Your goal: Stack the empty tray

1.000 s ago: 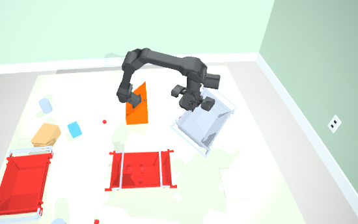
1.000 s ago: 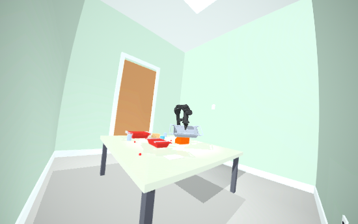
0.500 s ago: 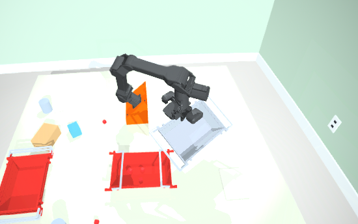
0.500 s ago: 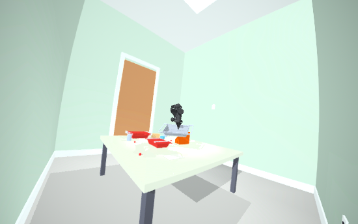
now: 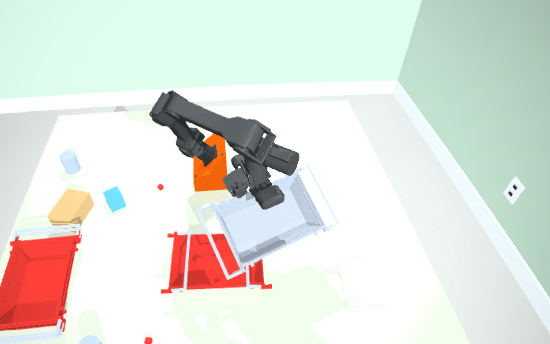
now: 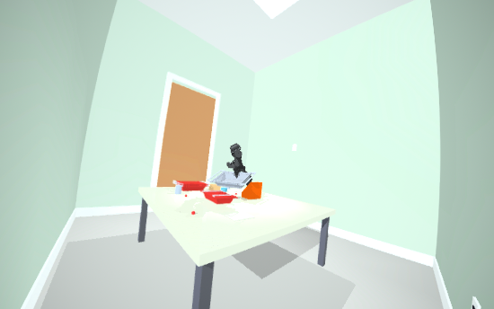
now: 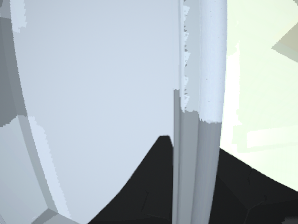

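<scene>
My gripper tip is 70 mm short of the grey tray and 20 mm to the right of it. Round my gripper tip: tan block: 190 mm behind, 570 mm to the right, 170 mm below; then cyan cube: 230 mm behind, 440 mm to the right, 180 mm below.
</scene>
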